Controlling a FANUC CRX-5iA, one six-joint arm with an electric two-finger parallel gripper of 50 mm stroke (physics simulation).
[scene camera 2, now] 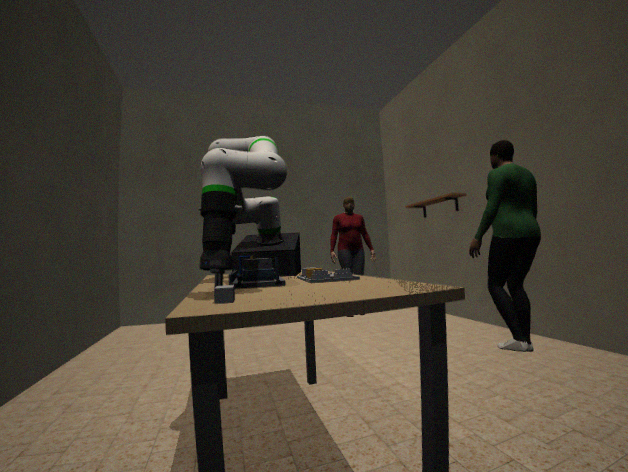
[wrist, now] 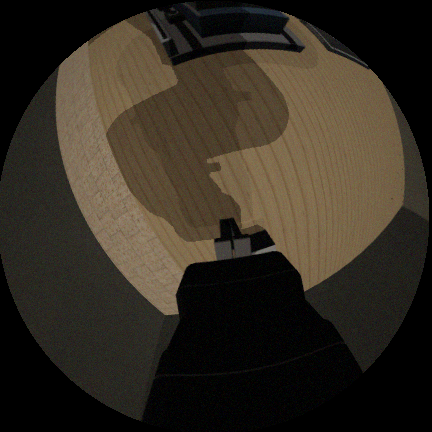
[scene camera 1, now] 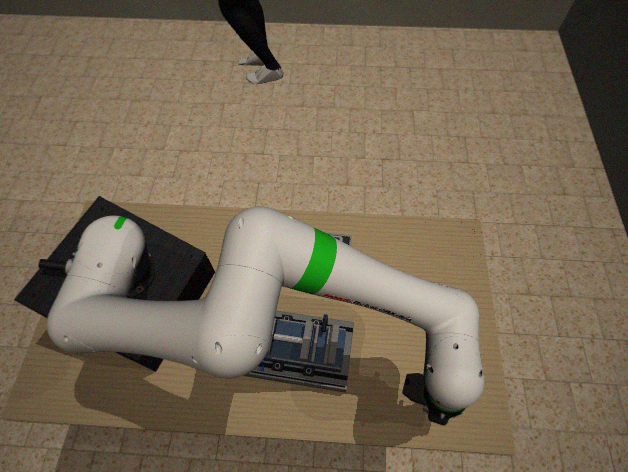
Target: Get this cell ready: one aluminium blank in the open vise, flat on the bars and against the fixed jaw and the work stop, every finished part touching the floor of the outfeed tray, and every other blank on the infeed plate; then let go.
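Frame: origin at the arm's base, x left, y back, z up, level; metres.
Seen in the pictures: gripper, fingertip midpoint: (wrist: 227, 227) (scene camera 1: 427, 409); arm's base, origin of the base link: (scene camera 2: 270, 241).
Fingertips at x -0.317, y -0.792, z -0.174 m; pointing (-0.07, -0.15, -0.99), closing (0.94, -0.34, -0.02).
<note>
Pixels of each thing's top centre, then the offset from my fingertips to it.
- grey block, middle of its top: (wrist: 260, 270) (scene camera 2: 224, 286) dy -0.055, dx +0.014, dz +0.027 m
- vise, middle of its top: (scene camera 1: 294, 339) (scene camera 2: 256, 258) dy +0.345, dx +0.159, dz +0.090 m
My gripper (scene camera 2: 218, 284) (wrist: 227, 227) points down near the table's end, fingers shut together with nothing between them. A grey block (scene camera 2: 223, 293) (wrist: 262, 241) sits on the table right beside the shut fingers, outside them; its far part is hidden by the gripper body in the wrist view. Whether it is a blank or a finished part I cannot tell. The vise (scene camera 1: 289, 350) (scene camera 2: 257, 274) (wrist: 240, 22), with blue parts on a grey base, stands well away from the gripper. The arm hides part of it, and its jaw contents are unclear.
A low grey tray or plate (scene camera 2: 329, 279) (wrist: 345, 54) with gold and grey blocks stands beyond the vise; the arm covers most of it from above. The black robot pedestal (scene camera 1: 172, 253) (scene camera 2: 290, 253) is at the table's other end. Two people stand beyond the table (scene camera 1: 431, 253).
</note>
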